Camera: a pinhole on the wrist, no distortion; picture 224 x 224 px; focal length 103.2 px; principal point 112.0 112.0 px. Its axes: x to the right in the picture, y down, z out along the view. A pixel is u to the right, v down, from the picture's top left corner.
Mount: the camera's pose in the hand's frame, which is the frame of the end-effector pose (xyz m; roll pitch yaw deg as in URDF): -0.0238 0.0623 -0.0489 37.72 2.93 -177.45
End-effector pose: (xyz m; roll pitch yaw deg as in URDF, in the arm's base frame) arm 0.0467 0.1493 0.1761 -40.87 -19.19 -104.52
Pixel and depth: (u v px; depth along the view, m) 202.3 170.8 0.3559
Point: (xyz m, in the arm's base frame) 0.4392 0.4607 0.2367
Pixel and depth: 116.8 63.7 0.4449
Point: 0.5230 0.0337 -0.0315
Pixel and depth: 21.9 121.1 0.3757
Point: 0.3687 -0.1944 0.2982
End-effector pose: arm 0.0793 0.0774 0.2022 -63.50 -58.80 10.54
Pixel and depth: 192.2 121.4 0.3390
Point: -0.0430 0.3645 -0.1185
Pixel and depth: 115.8 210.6 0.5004
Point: -0.3101 0.5799 0.2917
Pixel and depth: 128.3 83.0 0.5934
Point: 0.2002 0.6354 -0.1164
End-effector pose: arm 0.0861 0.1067 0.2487 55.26 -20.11 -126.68
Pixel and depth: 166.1 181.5 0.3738
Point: 0.0626 0.5336 0.4371
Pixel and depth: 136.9 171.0 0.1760
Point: 0.1037 0.2520 0.3699
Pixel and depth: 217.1 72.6 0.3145
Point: 0.4409 0.4147 0.4403
